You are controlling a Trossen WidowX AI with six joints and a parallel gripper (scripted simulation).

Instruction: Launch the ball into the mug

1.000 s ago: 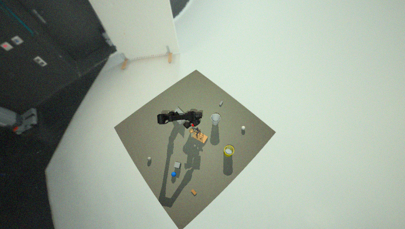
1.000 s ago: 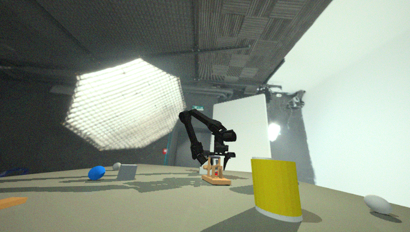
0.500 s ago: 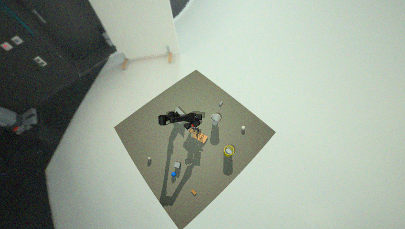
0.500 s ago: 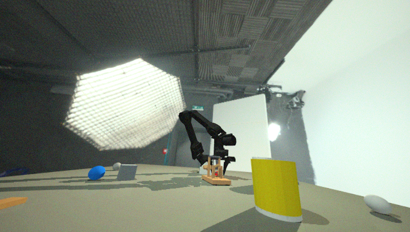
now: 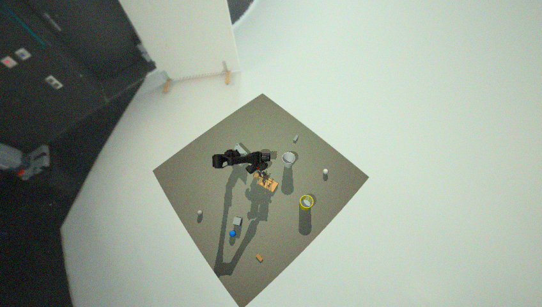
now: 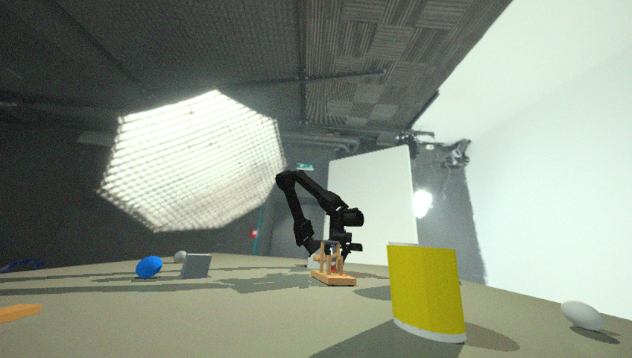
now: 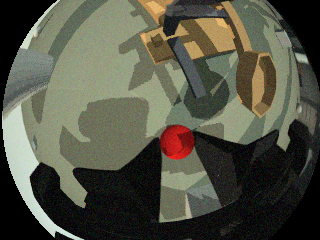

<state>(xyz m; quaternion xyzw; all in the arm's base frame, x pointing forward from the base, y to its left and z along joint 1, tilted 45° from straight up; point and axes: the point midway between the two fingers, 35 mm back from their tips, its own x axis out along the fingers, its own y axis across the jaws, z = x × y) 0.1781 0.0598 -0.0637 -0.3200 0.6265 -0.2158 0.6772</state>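
The wooden catapult lies 110 mm ahead of my gripper tip, 40 mm above it and 20 mm to the right of it. The rest, counted from my gripper tip: grey mug (210 mm to the left, 110 mm ahead, 20 mm above); then small grey block (420 mm to the left, 40 mm behind); then red ball (10 mm above).
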